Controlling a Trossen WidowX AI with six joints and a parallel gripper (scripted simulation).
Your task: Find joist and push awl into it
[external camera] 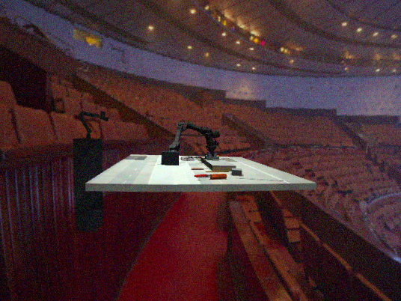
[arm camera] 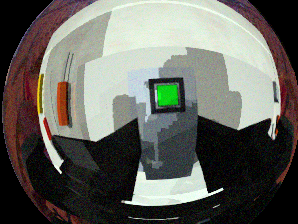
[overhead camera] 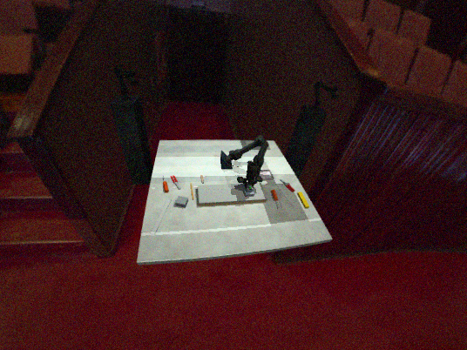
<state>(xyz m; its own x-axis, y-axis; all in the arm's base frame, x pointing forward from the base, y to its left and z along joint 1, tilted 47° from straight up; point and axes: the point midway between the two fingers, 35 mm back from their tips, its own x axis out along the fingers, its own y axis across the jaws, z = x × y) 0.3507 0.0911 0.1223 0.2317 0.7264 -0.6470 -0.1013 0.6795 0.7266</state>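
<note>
My gripper tip is 44 cm to the left of the thin orange tool, 6 cm above it and 2 cm past it. Also, from my gripper tip: tray: 23 cm behind, 18 cm to the left, 5 cm below; then stud finder: 2 cm above, 1 cm ahead; then yellow tool: 47 cm to the left, 6 cm below, 6 cm ahead.
</note>
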